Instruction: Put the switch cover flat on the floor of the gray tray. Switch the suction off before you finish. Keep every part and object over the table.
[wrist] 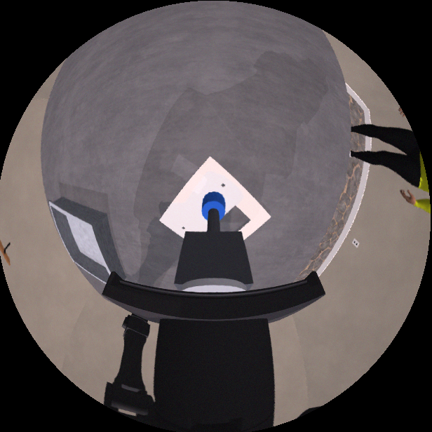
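Note:
The switch cover point(189, 210) is a pale pinkish-white square plate. It lies flat on the table, turned like a diamond in the middle of the wrist view, with a dark rectangular opening and two small holes. My suction cup point(213, 201), blue on a black stem, is over the plate between the small holes, left of the rectangular opening, and appears to rest on its face. The exact contact is hidden under the cup. The gray tray point(103, 235) is at the left, with dark walls and a lighter floor; its near end is partly hidden by my black bracket.
The dark gray table point(215, 60) extends around the cover, with shadows across it. Its right edge borders a stone-patterned strip point(345, 195). A person in black trousers point(395, 162) stands beyond that edge. The tray stands near the left edge.

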